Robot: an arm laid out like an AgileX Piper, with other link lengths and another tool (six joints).
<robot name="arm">
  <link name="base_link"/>
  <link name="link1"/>
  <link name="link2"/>
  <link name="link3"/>
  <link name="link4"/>
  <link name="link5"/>
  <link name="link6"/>
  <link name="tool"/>
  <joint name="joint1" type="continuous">
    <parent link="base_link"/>
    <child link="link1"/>
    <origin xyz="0 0 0.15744"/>
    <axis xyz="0 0 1"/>
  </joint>
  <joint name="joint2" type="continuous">
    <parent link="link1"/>
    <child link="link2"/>
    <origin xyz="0 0 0"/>
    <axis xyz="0 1 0"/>
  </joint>
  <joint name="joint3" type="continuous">
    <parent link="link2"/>
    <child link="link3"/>
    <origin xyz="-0.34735 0 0.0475"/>
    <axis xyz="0 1 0"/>
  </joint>
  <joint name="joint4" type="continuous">
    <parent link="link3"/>
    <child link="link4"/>
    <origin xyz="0.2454 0 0.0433"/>
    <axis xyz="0.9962 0 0.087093"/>
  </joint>
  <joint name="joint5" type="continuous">
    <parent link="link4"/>
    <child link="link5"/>
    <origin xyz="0 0 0"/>
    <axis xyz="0 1 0"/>
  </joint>
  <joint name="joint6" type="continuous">
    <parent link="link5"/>
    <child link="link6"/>
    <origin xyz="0.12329 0 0.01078"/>
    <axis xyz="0.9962 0 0.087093"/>
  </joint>
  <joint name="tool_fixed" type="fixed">
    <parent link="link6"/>
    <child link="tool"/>
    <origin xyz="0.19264 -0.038 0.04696" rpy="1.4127 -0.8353 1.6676"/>
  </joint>
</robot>
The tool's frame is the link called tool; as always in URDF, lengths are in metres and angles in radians. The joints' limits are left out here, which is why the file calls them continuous.
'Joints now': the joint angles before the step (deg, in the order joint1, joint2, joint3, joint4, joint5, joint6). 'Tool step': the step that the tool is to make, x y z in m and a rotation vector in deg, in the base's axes. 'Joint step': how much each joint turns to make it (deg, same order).
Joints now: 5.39 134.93 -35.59 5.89 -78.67 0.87
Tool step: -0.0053 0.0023 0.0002 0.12 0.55 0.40
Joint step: 0.09 -0.69 1.25 -0.35 -0.01 0.15
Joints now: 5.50 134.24 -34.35 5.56 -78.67 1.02
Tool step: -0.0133 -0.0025 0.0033 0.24 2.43 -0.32
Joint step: -0.01 -3.56 2.72 0.23 3.27 0.18
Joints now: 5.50 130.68 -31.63 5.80 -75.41 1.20
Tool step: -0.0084 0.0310 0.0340 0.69 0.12 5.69
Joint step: 0.00 -7.80 2.45 -5.80 5.42 0.30
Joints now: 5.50 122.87 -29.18 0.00 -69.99 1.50
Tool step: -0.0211 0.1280 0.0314 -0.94 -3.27 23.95
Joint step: 0.00 -3.29 0.00 -23.98 0.08 0.01
